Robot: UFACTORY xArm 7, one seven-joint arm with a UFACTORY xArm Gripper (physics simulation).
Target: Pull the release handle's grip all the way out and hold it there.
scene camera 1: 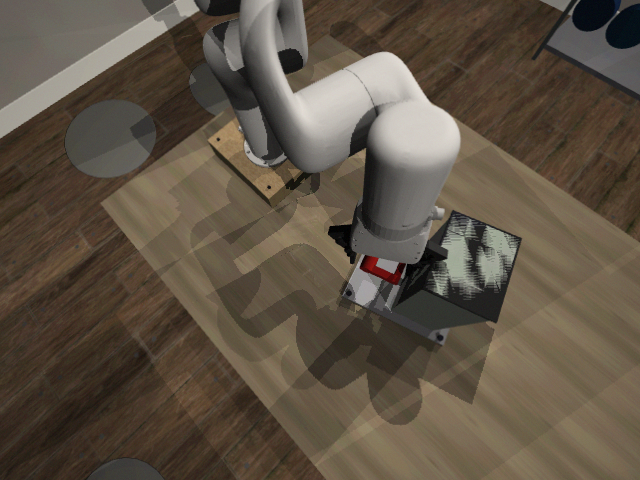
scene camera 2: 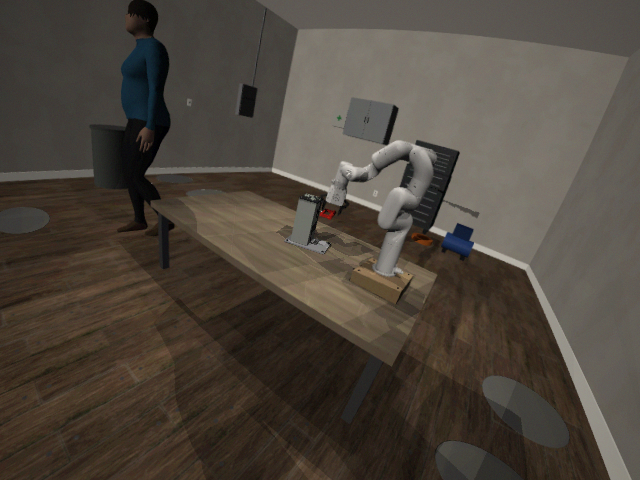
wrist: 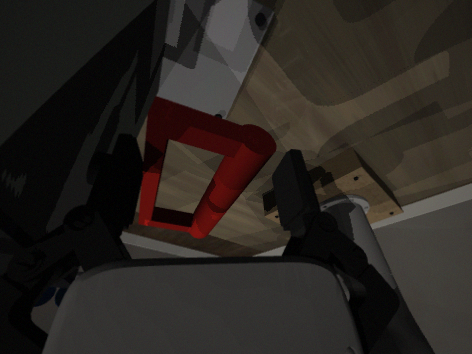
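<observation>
The release handle's red grip (scene camera 1: pixel 382 274) (scene camera 2: pixel 327 213) (wrist: pixel 227 185) is a rectangular frame with a thick round outer bar. It sticks out from the side of the tall grey housing (scene camera 1: pixel 439 311) (scene camera 2: pixel 305 222), above the light base plate (scene camera 1: pixel 363 290) (scene camera 2: pixel 321 248) (wrist: pixel 195 82). My gripper (scene camera 1: pixel 381 269) (scene camera 2: pixel 331 209) (wrist: pixel 214 157) is wide open. In the wrist view one finger stands at the housing side of the frame and the other beyond the round bar, with a gap to that bar. Nothing is held. The handle's shaft is hidden.
The housing stands close beside one finger. The arm's wooden base block (scene camera 1: pixel 235 157) (scene camera 2: pixel 379 283) (wrist: pixel 345 175) sits on the table (scene camera 1: pixel 542 361) (scene camera 2: pixel 248 242). A person (scene camera 2: pixel 144 77) stands beyond the table's far end, near a grey bin (scene camera 2: pixel 108 157).
</observation>
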